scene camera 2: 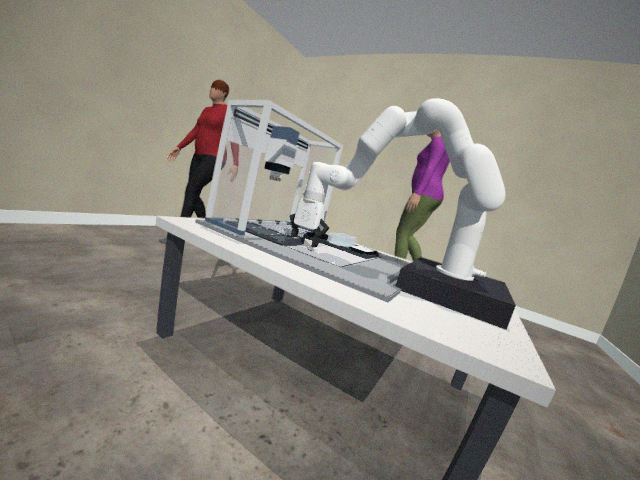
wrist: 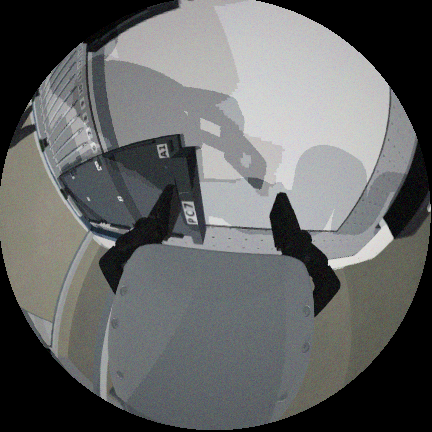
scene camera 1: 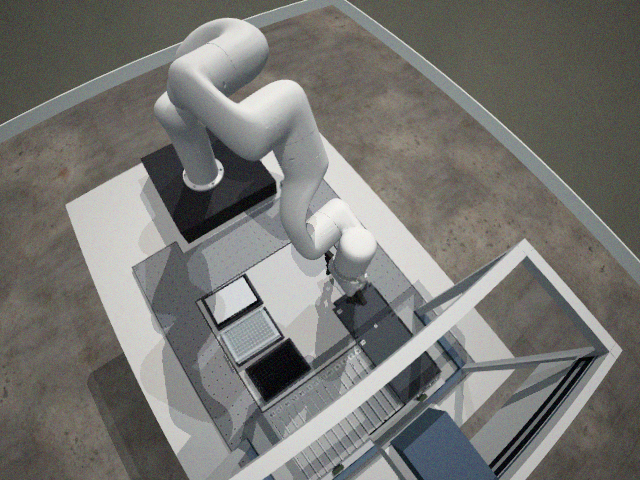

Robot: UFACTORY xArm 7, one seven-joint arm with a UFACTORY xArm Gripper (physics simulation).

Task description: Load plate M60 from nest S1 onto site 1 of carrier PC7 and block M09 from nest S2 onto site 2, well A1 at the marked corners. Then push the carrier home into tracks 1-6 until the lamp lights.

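Carrier PC7 is a long dark tray with its far end under the gantry frame and its PC7-labelled end outside it. Its surface looks bare where it shows. A clear plate, a white-topped item and a black block sit in a row of nests; the nest labels are unreadable. My gripper is open and empty at the carrier's labelled end. In the wrist view, one finger overlaps the carrier and the other is beyond that end. The lamp cannot be made out.
The white gantry frame stands over the numbered tracks. A blue head hangs inside it. The black arm base stands at the opposite table end. Two people are behind the table.
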